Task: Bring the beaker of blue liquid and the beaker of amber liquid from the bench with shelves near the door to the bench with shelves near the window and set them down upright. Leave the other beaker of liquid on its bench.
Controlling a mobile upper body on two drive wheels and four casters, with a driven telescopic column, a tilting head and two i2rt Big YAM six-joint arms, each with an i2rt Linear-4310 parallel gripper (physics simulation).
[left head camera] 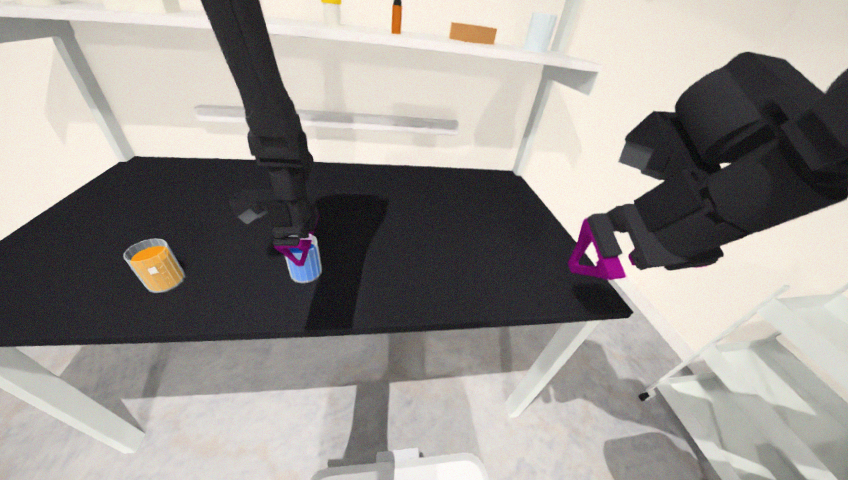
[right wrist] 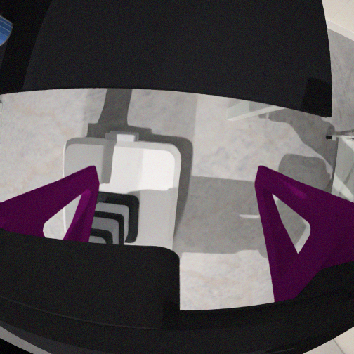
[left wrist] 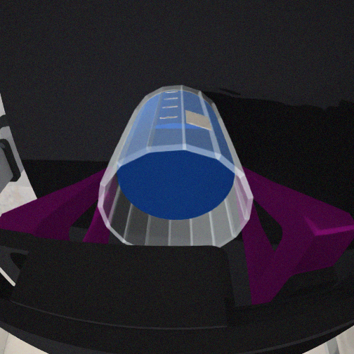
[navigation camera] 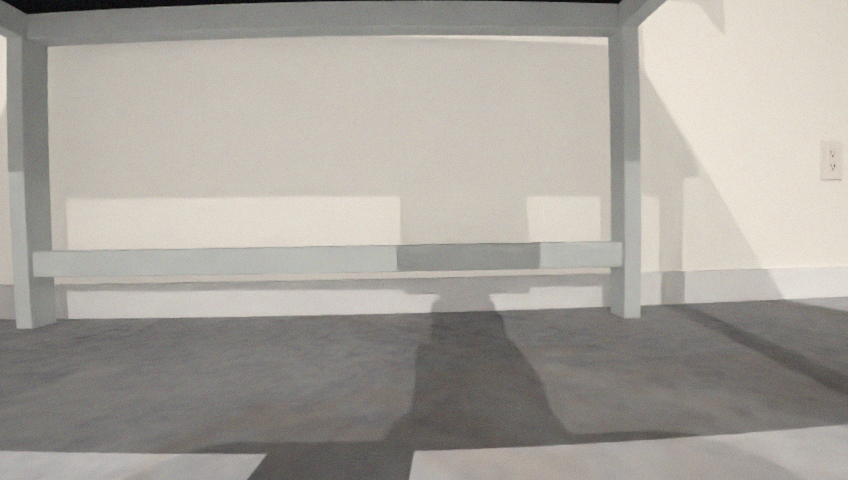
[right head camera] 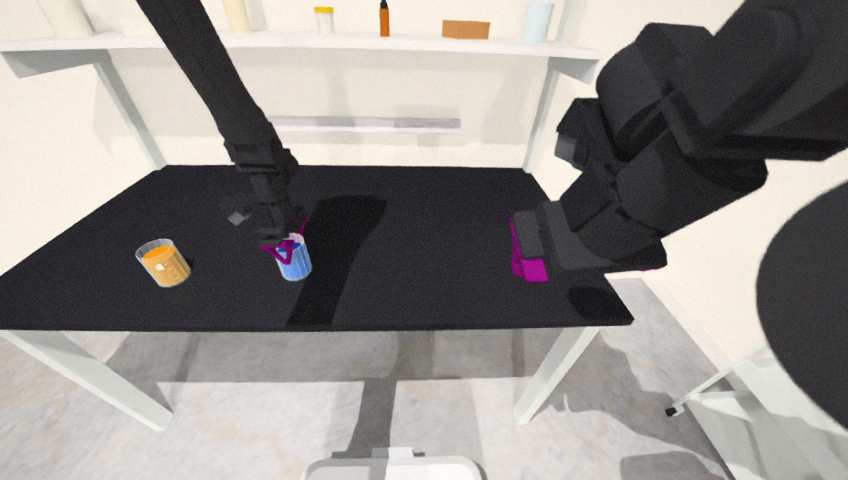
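The beaker of blue liquid (left head camera: 305, 270) (right head camera: 296, 267) (left wrist: 167, 137) (right wrist: 4, 30) is upright over the black bench top (left head camera: 440, 237) (right head camera: 440, 249); I cannot tell whether its base touches it. My left gripper (left head camera: 302, 251) (right head camera: 291, 246) (left wrist: 175, 175) is shut on its upper part, one magenta finger on each side. The beaker of amber liquid (left head camera: 157, 270) (right head camera: 166, 267) stands upright on the bench, to the left of the blue one in both head views. My right gripper (left head camera: 639, 267) (right head camera: 589, 270) (right wrist: 176, 174) is open and empty near the bench's right end. The other beaker of liquid does not show.
A wall shelf (left head camera: 357, 36) (right head camera: 357, 45) behind the bench holds an orange bottle (left head camera: 396, 17) (right head camera: 384, 20), a brown box (left head camera: 473, 33) (right head camera: 465, 29) and other containers. A pale stepped frame (left head camera: 743, 368) stands at the right. Bench legs (navigation camera: 627, 178) and a crossbar (navigation camera: 238, 260) show low down.
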